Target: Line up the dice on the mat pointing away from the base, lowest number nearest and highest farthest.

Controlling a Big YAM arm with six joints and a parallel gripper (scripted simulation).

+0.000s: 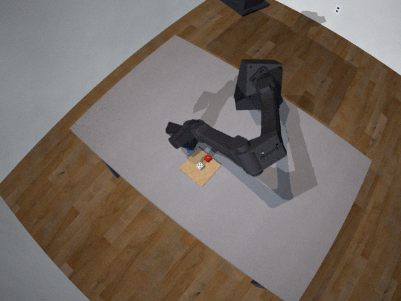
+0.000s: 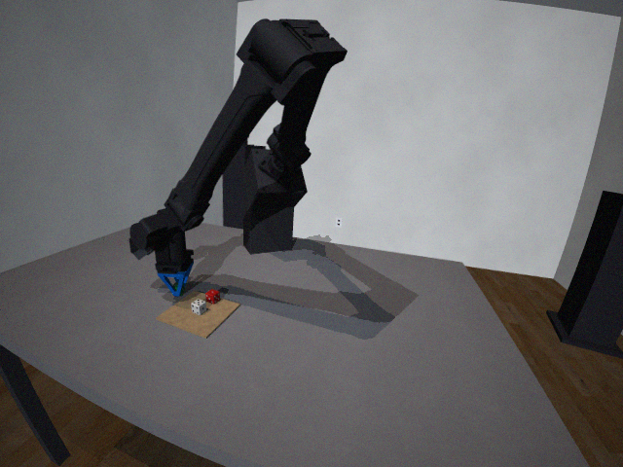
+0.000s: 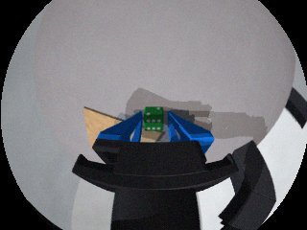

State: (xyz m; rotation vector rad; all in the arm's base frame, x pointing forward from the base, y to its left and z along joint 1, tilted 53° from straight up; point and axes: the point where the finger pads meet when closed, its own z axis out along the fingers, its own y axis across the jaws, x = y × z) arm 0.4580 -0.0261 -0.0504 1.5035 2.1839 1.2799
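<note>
The green die lies right at my hand. Round my hand: tan mat 2 cm ahead, 11 cm to the left, 1 cm below; then red die 3 cm behind, 10 cm to the left, 1 cm above; then white die 2 cm ahead, 11 cm to the left, 1 cm above.
</note>
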